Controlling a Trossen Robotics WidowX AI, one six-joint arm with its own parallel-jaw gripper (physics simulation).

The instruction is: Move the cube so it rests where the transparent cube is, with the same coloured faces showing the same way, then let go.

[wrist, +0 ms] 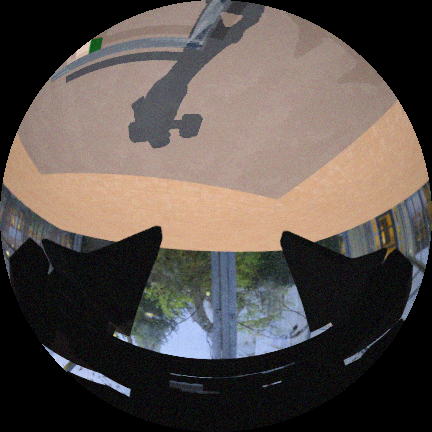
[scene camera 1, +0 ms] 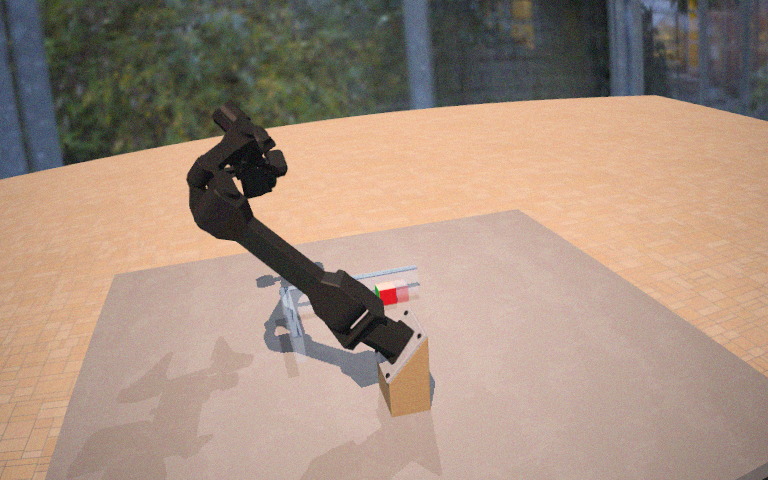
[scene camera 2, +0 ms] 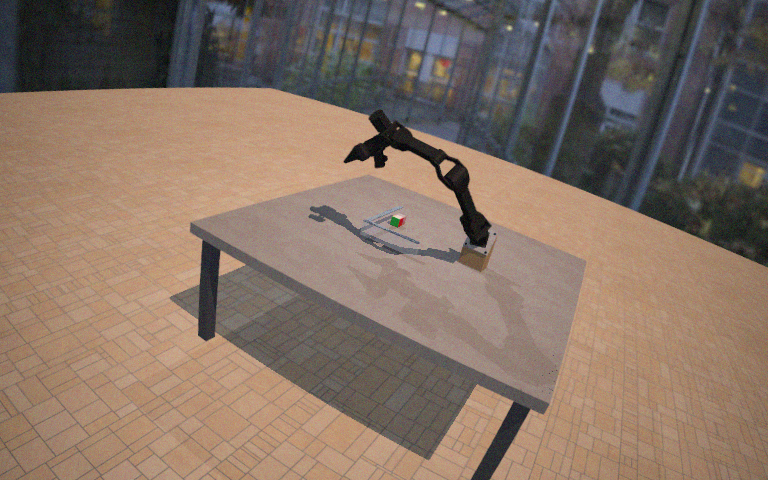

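Pixels of known places: gripper, fingertip midpoint: (wrist: 223, 235) (scene camera 1: 239, 189) (scene camera 2: 347, 160); arm's base, origin of the base link: (scene camera 1: 397, 342) (scene camera 2: 479, 238).
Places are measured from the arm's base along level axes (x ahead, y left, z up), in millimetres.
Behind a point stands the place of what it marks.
A small cube (scene camera 1: 387, 296) @[z -91, x 351, y -105 mm] (scene camera 2: 396, 221) @[z -89, x 366, y -88 mm] (wrist: 95, 45) rests on the table, with a cream top. In scene camera 1 its red face points to the viewer and green to the left; in scene camera 2 green faces front left. The pale, see-through transparent cube (scene camera 1: 402, 291) @[z -86, x 349, y -141 mm] shows right beside it in scene camera 1, also with a reddish near face. Whether they overlap is unclear. My gripper (scene camera 2: 346, 161) @[z 166, x 527, y 173 mm] (wrist: 223, 235) @[z 166, x 527, y 173 mm] is open and empty, high above the table's far part and well away from the cube. Its fingertips are hard to make out in scene camera 1.
Translucent walls with light blue-grey top bars (scene camera 1: 390, 272) @[z -53, x 392, y -130 mm] (scene camera 2: 391, 231) @[z -53, x 310, y 127 mm] (wrist: 125, 46) meet at a corner and stand beside the cube. The arm rises from a wooden block (scene camera 1: 411, 384) @[z -52, x -57, y 1 mm] (scene camera 2: 475, 260) @[z -79, x -16, y 32 mm] on the grey table (scene camera 1: 566, 339) @[z -113, x 19, y -367 mm] (scene camera 2: 254, 232) @[z -113, x 700, y 450 mm]. The arm's dark shadow crosses the walls.
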